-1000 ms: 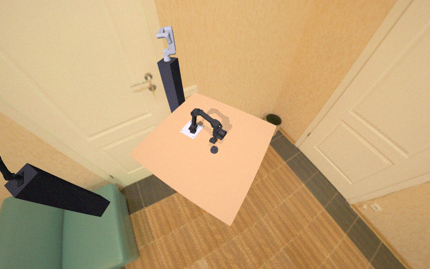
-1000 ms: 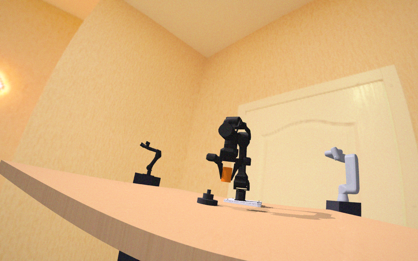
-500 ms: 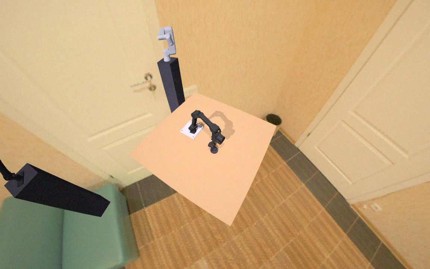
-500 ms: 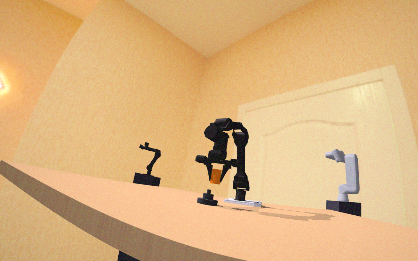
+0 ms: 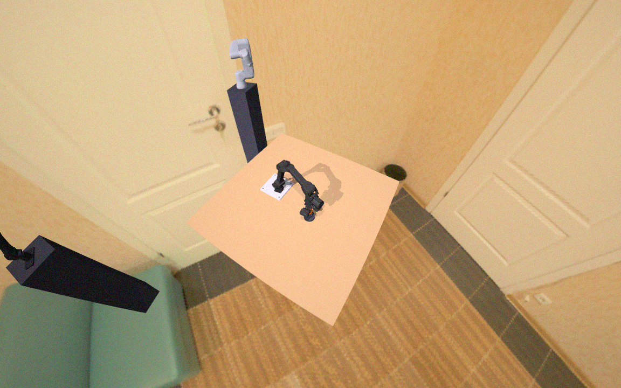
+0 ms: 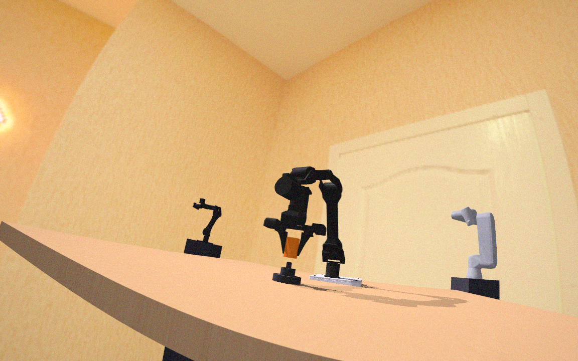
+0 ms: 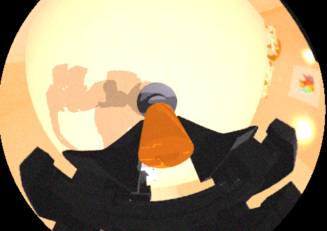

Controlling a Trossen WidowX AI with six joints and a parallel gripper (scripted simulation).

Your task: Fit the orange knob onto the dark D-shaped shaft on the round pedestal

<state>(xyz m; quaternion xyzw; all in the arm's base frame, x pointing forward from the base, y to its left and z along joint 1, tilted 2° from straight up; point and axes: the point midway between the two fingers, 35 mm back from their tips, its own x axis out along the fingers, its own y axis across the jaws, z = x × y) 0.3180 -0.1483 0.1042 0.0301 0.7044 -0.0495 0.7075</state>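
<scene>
Right now my gripper tip is 5 cm above the round pedestal. The rest, counted from my gripper tip: orange knob (2 cm above).
</scene>
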